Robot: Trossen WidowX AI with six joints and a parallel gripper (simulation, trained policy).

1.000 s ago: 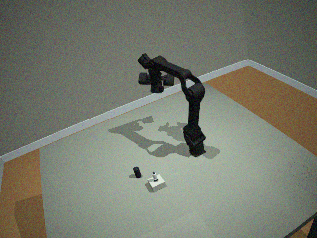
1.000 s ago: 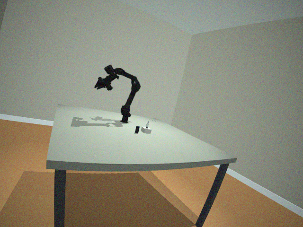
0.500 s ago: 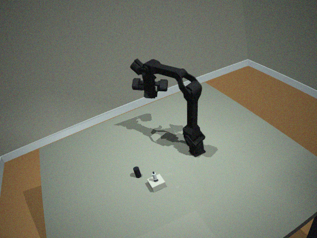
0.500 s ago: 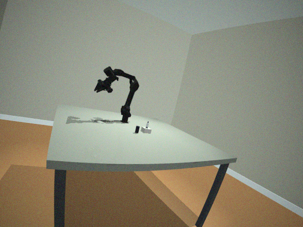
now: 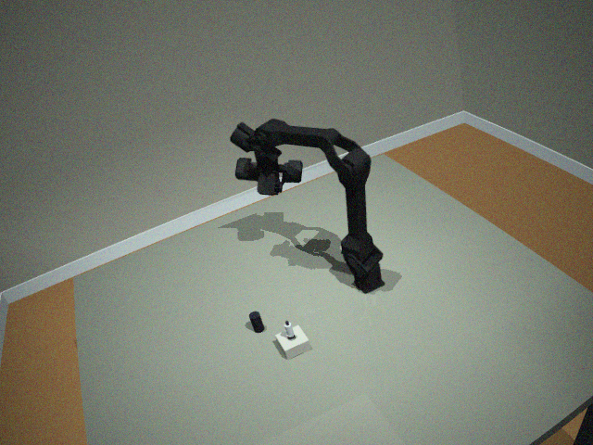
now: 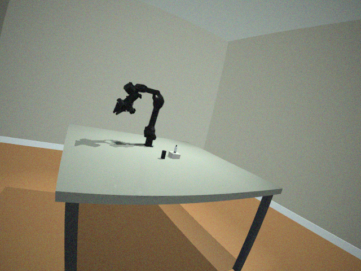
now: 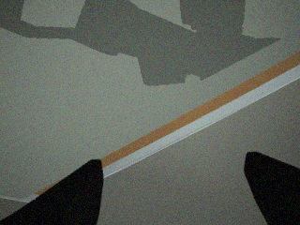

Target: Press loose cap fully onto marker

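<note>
My gripper tip is now 220 mm short of the black cap, 330 mm to the right of it and 190 mm above it. Also, from my gripper tip: holder block (160 mm ahead, 440 mm to the left, 200 mm below).
</note>
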